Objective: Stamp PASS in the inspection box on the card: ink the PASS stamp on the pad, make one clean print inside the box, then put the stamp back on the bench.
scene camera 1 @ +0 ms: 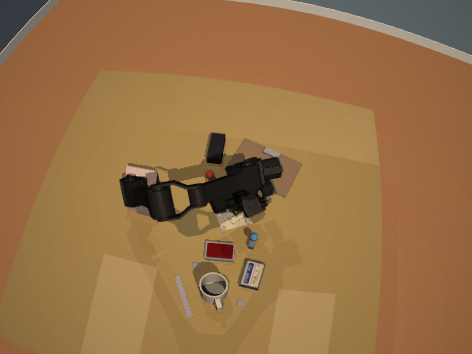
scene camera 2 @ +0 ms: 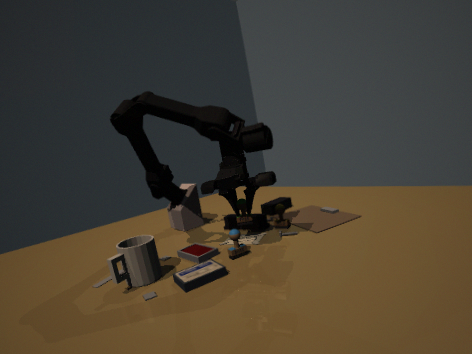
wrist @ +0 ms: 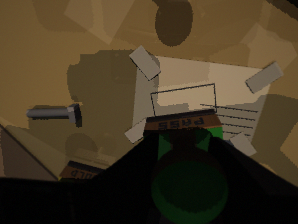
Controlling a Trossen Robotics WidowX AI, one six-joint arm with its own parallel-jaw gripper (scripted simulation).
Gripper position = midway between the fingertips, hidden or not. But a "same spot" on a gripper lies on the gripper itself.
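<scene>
Scene camera 1, scene camera 2 and the wrist view show the gripper [183, 142]. On the gripper, [scene camera 1: 231, 203] and [scene camera 2: 218, 186] are the same spot. A mug is visible in scene camera 1 and scene camera 2, while in the wrist view the mug is out of frame. On the mug, [scene camera 2: 138, 257] and [scene camera 1: 226, 292] are the same spot.
</scene>
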